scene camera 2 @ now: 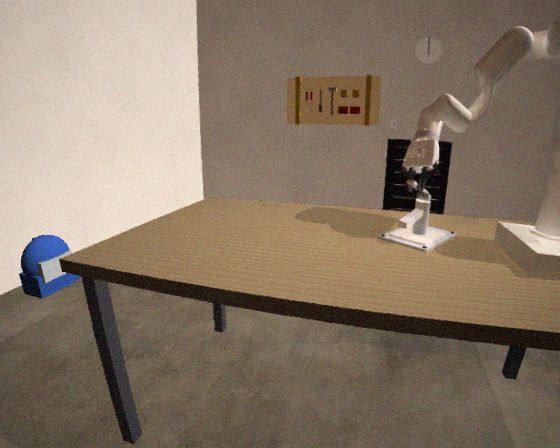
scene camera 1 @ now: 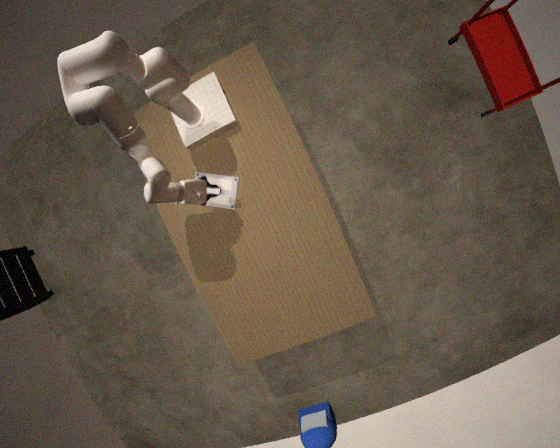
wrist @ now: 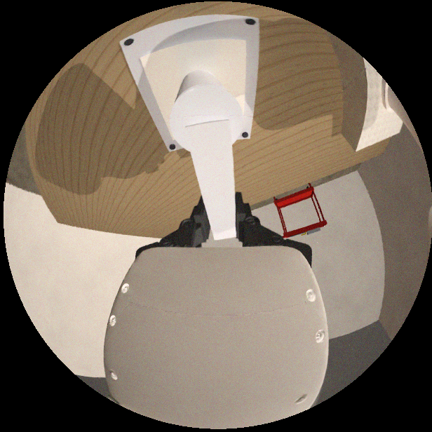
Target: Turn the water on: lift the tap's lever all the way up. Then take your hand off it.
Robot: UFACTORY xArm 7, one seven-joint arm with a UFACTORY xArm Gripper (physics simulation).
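Frame: origin at the arm's base, x ahead, y right, z down, level; centimetres.
Where they show: gripper, fingertip midpoint: point(scene camera 2: 413, 191) point(scene camera 1: 217, 190); arm's base, link origin: point(scene camera 2: 551, 235) point(scene camera 1: 193, 116).
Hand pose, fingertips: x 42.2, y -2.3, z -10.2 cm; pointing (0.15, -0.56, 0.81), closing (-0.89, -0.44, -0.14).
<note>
Each offset is from my fingertips to the top centre of the thing. "spot": to the spot under its first point. Level surfaces: height alone.
A white tap {spot: dy +4.8, dx -4.0, dz +10.2 cm} point(scene camera 2: 422, 220) point(wrist: 197, 85) stands upright on a light square base plate point(scene camera 1: 231, 194) point(scene camera 2: 440, 237) point(wrist: 253, 65) on the table, its spout {dy +1.0, dx -0.2, dz +6.7 cm} point(scene camera 2: 411, 220) low on one side. Its long white lever point(scene camera 1: 214, 191) point(wrist: 215, 170) runs from the tap's top to my gripper and slopes upward in scene camera 2. My gripper point(scene camera 1: 213, 190) point(scene camera 2: 421, 186) point(wrist: 222, 204) is shut on the lever near its free end, with one black finger on each side. The fingers hide part of the lever in scene camera 2.
The wooden table {dz +16.6 cm} point(scene camera 1: 280, 240) point(scene camera 2: 240, 250) bears the tap and my arm's white base block point(scene camera 1: 220, 107) point(scene camera 2: 520, 245), which is near the tap. A red cart point(scene camera 1: 500, 57) point(wrist: 294, 197), a blue object point(scene camera 1: 318, 435) point(scene camera 2: 45, 252) and a black rack point(scene camera 1: 37, 275) stand away from the table.
</note>
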